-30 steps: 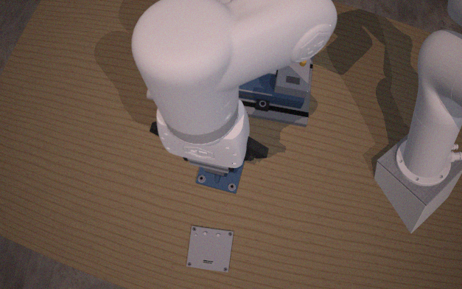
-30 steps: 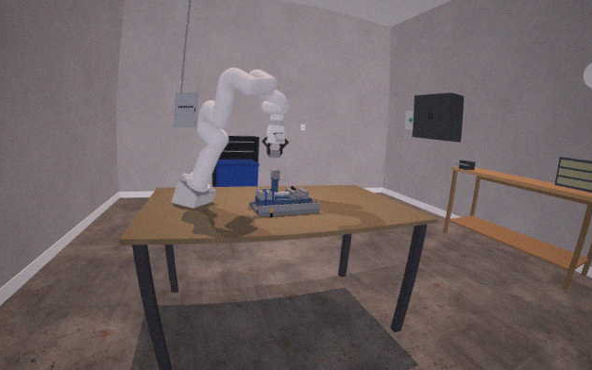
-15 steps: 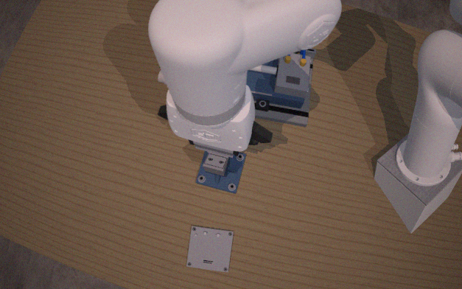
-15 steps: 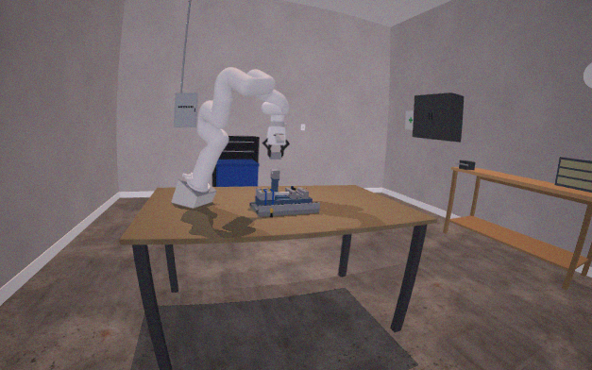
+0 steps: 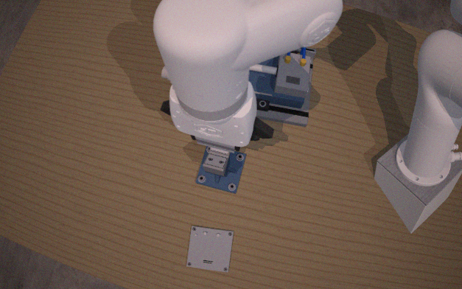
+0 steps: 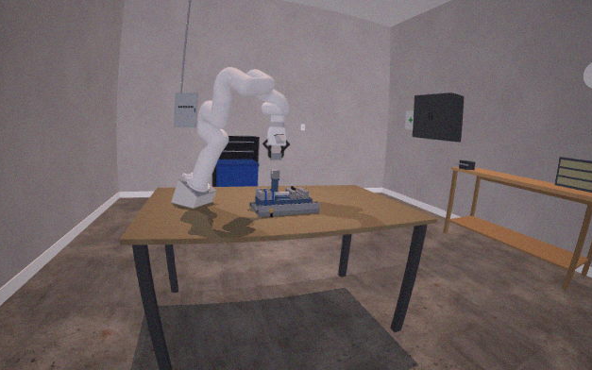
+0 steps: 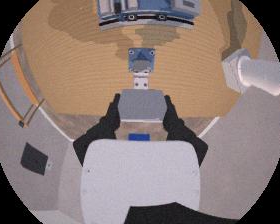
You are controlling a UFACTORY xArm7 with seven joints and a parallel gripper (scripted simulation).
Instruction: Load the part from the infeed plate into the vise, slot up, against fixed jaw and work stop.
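Right now the part is 1 cm to the left of my hand and 1 cm below it. Also, from my hand: work stop post 19 cm below, 15 cm to the right, 2 cm ahead; work stop 18 cm to the right, 16 cm below, 1 cm ahead; moving jaw 22 cm to the right, 17 cm below, 3 cm behind.
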